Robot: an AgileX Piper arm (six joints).
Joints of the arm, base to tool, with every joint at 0 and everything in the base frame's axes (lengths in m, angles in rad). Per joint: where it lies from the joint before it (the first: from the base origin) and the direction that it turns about. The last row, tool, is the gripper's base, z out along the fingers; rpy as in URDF.
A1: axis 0 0 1 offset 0.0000 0.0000 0.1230
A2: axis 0 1 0 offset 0.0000 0.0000 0.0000
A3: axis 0 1 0 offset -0.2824 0.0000 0.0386
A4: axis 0.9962 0 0.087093 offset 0.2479 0.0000 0.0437
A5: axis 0 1 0 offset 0.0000 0.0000 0.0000
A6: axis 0.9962 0 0.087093 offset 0.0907 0.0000 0.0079
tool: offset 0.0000 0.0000 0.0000 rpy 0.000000 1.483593 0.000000
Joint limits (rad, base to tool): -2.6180..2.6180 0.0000..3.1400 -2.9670..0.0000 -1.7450..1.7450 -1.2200..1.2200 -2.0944..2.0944
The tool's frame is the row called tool.
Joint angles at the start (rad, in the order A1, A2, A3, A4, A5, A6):
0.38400, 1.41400, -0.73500, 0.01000, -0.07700, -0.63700
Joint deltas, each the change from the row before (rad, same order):
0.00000, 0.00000, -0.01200, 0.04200, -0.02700, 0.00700
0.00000, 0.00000, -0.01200, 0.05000, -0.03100, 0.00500
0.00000, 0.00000, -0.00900, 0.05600, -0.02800, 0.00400
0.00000, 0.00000, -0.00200, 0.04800, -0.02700, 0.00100
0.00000, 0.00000, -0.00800, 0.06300, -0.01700, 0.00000
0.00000, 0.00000, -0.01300, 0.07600, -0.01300, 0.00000
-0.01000, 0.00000, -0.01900, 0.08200, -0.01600, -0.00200
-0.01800, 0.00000, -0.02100, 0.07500, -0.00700, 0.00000
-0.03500, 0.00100, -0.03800, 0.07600, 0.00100, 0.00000
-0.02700, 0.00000, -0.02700, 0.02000, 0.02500, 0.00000
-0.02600, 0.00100, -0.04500, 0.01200, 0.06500, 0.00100
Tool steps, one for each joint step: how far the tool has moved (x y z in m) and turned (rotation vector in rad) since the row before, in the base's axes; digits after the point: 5 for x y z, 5 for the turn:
0.00306, 0.00078, 0.00577, 0.05234, -0.02092, -0.02724
0.00316, 0.00046, 0.00614, 0.05799, -0.02290, -0.03134
0.00256, -0.00012, 0.00499, 0.05930, -0.01578, -0.03459
0.00148, -0.00069, 0.00275, 0.04693, -0.01187, -0.02993
0.00197, -0.00077, 0.00367, 0.05695, -0.00344, -0.03648
0.00247, -0.00088, 0.00475, 0.06799, 0.00009, -0.04259
0.00428, -0.00387, 0.00672, 0.07375, -0.00685, -0.05578
0.00477, -0.00601, 0.00657, 0.06958, -0.00258, -0.05711
0.00780, -0.01037, 0.01101, 0.07591, -0.01158, -0.06944
0.00448, -0.00664, 0.00663, 0.02477, 0.00136, -0.02310
0.00491, -0.00400, 0.00943, 0.02302, 0.01643, 0.00283

